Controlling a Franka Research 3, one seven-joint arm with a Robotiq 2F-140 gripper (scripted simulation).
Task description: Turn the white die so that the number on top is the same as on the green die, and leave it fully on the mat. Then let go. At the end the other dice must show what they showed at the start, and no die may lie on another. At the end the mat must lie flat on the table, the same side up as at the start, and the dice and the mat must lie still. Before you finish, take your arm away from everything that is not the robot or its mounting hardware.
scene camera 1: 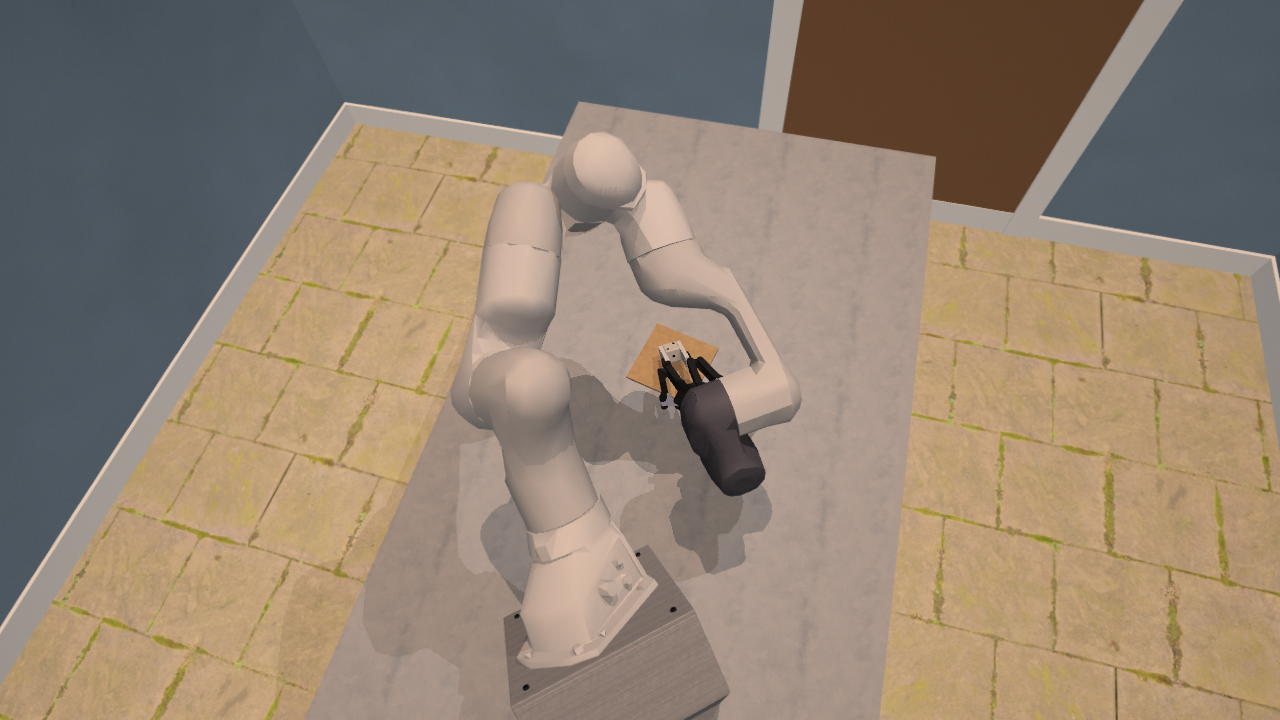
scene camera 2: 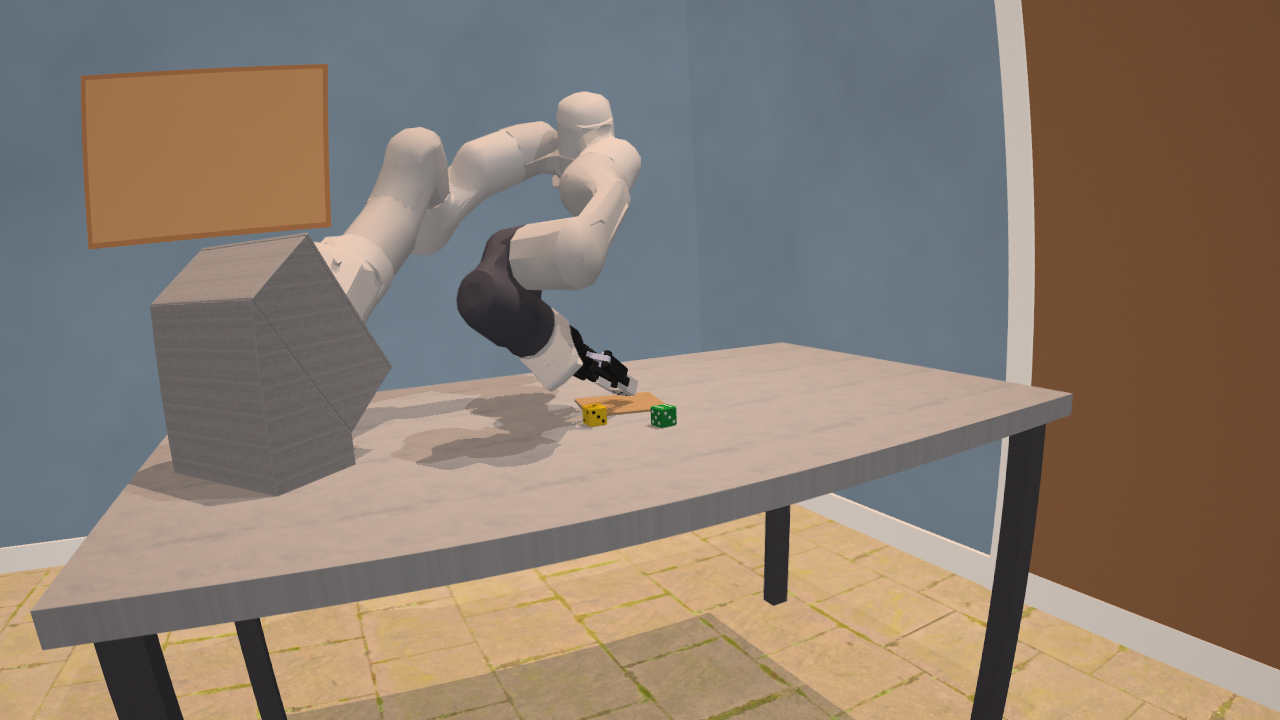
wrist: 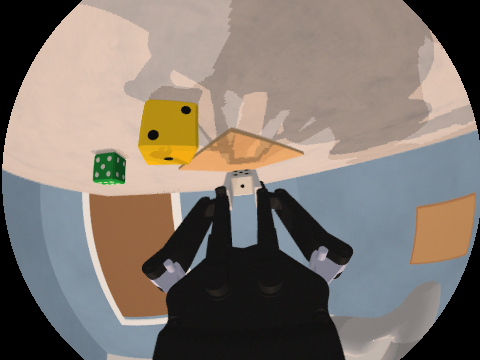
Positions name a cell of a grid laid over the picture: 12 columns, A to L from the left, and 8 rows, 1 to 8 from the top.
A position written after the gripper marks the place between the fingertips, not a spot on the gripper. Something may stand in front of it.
Labels:
The gripper shows in scene camera 1 (G4), in scene camera 2 (F5) and in the wrist view (G4). A mat shows in scene camera 1 (G5), in scene camera 2 (F5) and in the wrist view (F4).

